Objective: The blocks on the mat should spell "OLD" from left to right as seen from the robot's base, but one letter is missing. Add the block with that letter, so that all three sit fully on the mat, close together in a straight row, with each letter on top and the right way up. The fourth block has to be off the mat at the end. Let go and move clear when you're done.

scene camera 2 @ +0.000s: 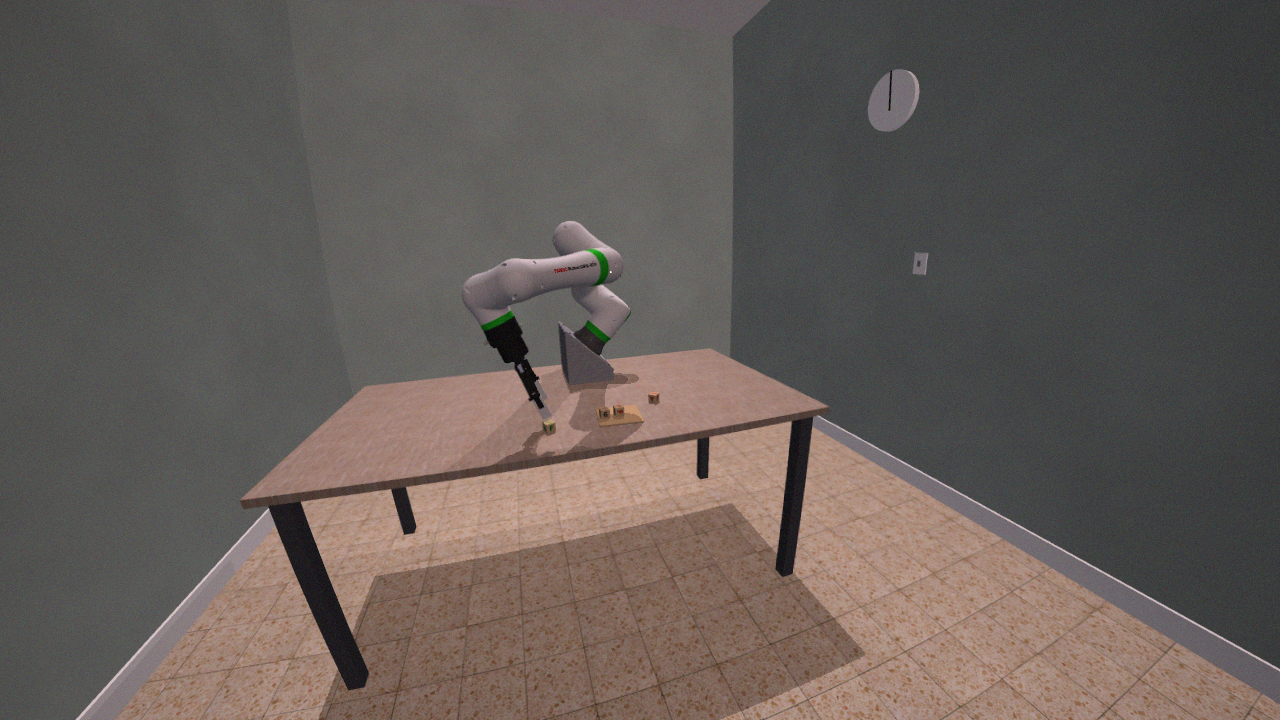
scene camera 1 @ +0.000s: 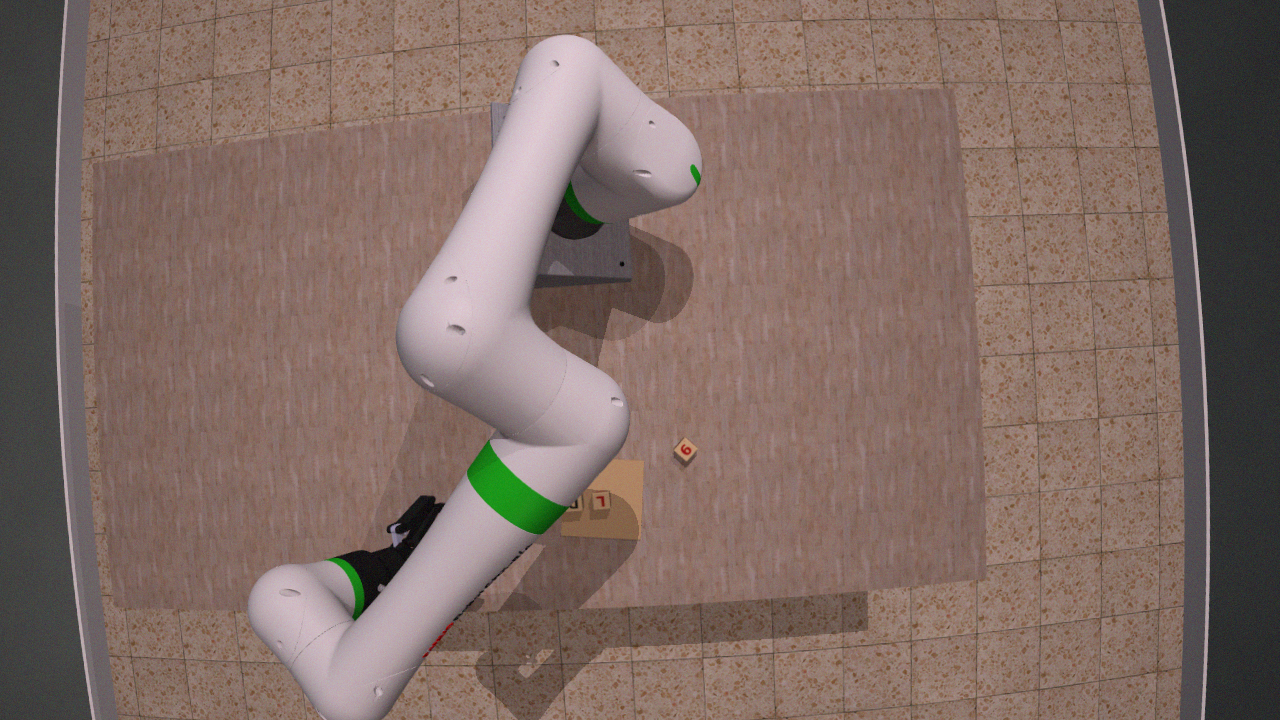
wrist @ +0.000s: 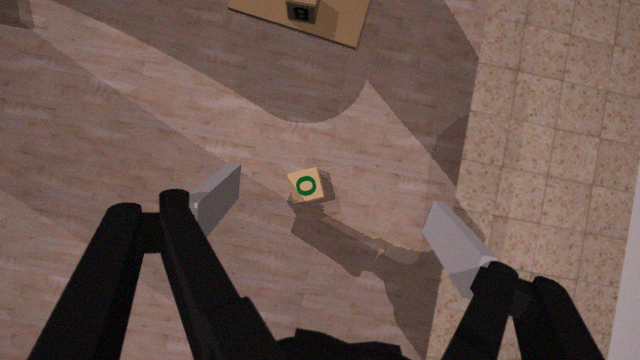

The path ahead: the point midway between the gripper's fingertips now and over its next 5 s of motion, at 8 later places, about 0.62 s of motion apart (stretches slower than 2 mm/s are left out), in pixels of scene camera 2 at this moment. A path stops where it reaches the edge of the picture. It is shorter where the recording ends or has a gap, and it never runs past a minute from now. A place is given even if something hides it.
My gripper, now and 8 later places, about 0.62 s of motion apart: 545,408; 545,407; 545,405; 545,395; 544,387; 544,389; 545,392; 545,396; 546,402
